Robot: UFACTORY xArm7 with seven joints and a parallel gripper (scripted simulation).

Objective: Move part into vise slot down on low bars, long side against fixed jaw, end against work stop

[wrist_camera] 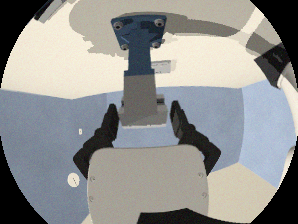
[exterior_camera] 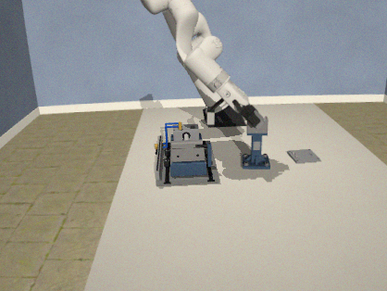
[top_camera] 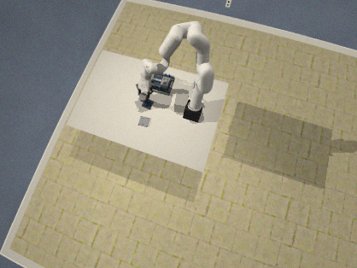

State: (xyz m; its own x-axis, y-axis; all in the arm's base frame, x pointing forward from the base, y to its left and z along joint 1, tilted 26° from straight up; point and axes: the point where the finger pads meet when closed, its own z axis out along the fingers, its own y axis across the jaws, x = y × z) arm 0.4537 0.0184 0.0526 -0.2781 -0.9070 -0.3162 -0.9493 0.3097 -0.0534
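My gripper is now 10 mm above the part. Round my hand: V-block post (100 mm below, 10 mm to the left, 10 mm ahead); then air cylinder (200 mm to the right, 150 mm behind, 80 mm below); then infeed plate (190 mm to the left, 160 mm below, 10 mm ahead).
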